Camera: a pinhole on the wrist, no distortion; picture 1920 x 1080 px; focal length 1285.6 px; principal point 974.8 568.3 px. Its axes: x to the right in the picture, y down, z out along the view. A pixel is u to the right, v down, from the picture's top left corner.
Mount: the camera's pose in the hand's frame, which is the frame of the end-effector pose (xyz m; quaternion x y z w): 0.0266 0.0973 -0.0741 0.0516 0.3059 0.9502 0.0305
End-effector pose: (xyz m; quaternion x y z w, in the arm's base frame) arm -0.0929 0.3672 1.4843 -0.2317 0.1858 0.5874 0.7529
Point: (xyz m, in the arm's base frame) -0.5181 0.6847 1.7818
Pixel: 1212.0 599.7
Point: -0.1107 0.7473 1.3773
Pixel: outside the picture
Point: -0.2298 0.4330 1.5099
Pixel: 1326.3 968.2
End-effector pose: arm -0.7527 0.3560 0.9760 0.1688 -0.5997 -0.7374 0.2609
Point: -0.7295 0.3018 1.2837
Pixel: outside the picture
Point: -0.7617 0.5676 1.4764
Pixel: 1430.0 365.0
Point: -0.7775 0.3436 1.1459
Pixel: 1009.5 710.6
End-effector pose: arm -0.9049 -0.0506 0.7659 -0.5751 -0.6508 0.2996 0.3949
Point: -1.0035 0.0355 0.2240
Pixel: 1200.6 557.9
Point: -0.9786 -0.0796 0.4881
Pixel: 1601.6 990.0
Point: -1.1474 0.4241 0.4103
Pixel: 175.3 937.9
